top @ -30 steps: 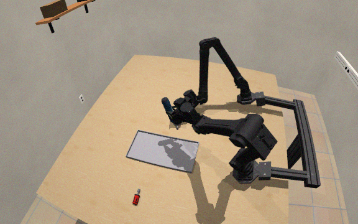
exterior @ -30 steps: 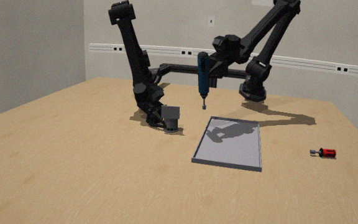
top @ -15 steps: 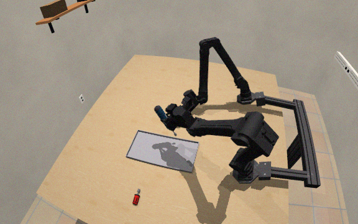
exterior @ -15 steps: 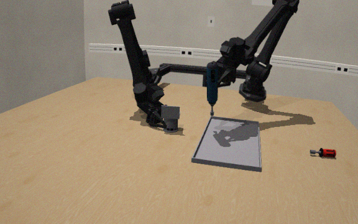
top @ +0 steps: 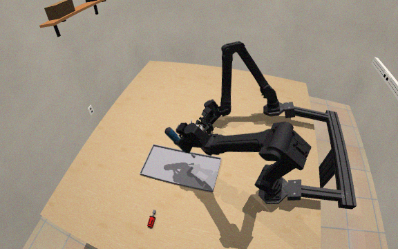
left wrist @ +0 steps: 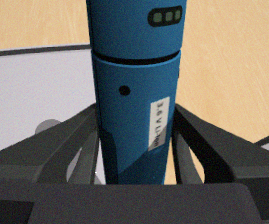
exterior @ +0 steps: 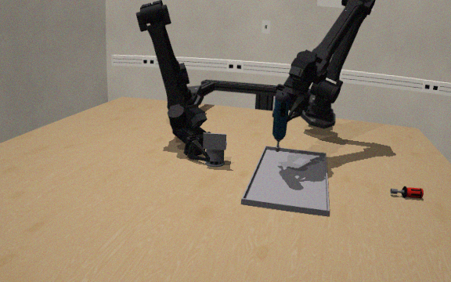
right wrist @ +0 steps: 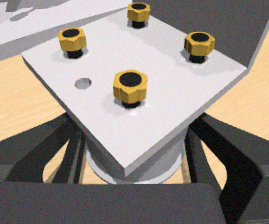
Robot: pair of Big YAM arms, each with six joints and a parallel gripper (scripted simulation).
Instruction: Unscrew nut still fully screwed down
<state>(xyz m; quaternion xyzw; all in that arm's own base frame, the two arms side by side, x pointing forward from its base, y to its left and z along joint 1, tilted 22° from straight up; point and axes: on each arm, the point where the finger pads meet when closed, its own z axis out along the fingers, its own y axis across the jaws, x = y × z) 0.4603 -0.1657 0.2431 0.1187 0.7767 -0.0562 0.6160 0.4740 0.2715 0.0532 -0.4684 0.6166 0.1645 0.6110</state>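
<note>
Right now the grey bracket is 50 mm above my right hand. From my right hand the other things lie so: shallow grey tray (40 mm ahead, 250 mm to the left, 20 mm below); then small red-handled screwdriver (90 mm ahead, 590 mm to the left, 10 mm below).
</note>
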